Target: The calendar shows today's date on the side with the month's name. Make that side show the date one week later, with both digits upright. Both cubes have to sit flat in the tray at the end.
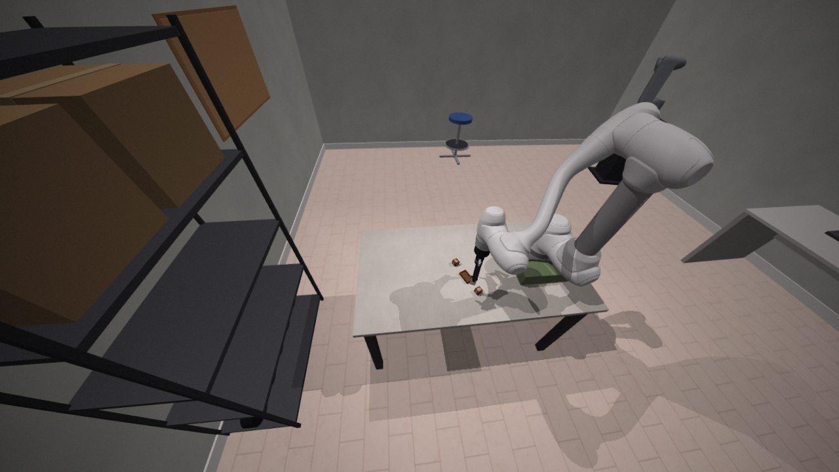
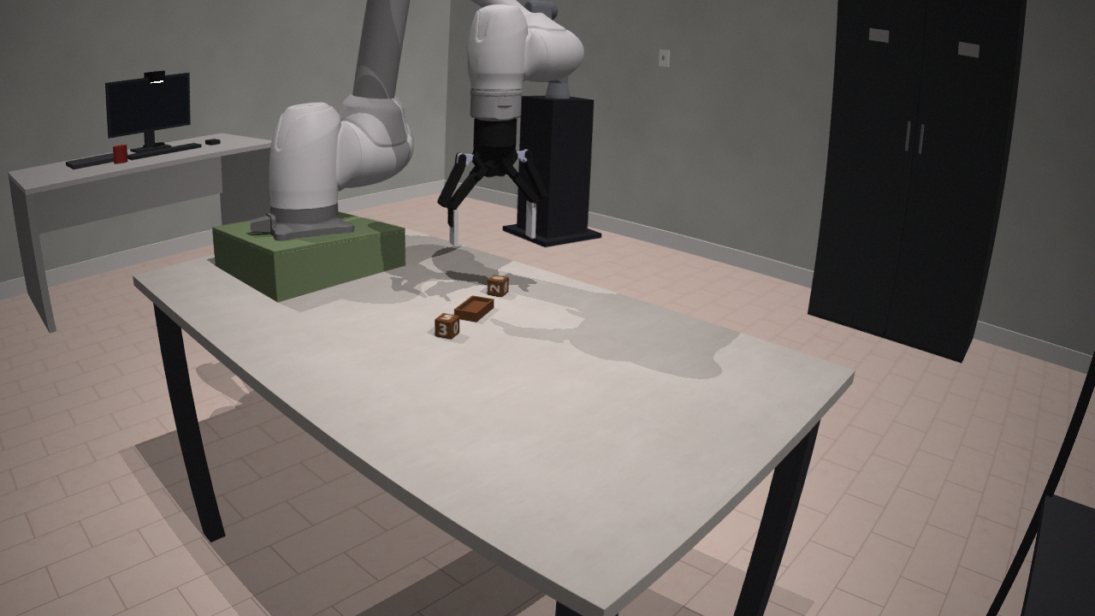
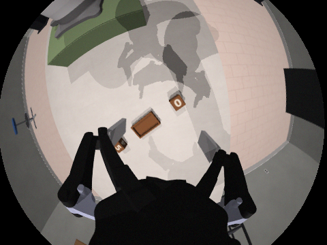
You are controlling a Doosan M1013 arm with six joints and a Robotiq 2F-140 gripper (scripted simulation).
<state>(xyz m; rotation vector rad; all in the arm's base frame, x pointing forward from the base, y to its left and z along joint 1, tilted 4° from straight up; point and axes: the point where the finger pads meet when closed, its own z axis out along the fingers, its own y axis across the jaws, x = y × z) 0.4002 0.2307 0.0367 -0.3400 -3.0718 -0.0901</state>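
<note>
My hand is 140 mm to the left of the brown cube, 120 mm above it and 80 mm short of it. Round my hand: brown tray (120 mm below, 50 mm to the right, 20 mm ahead).
</note>
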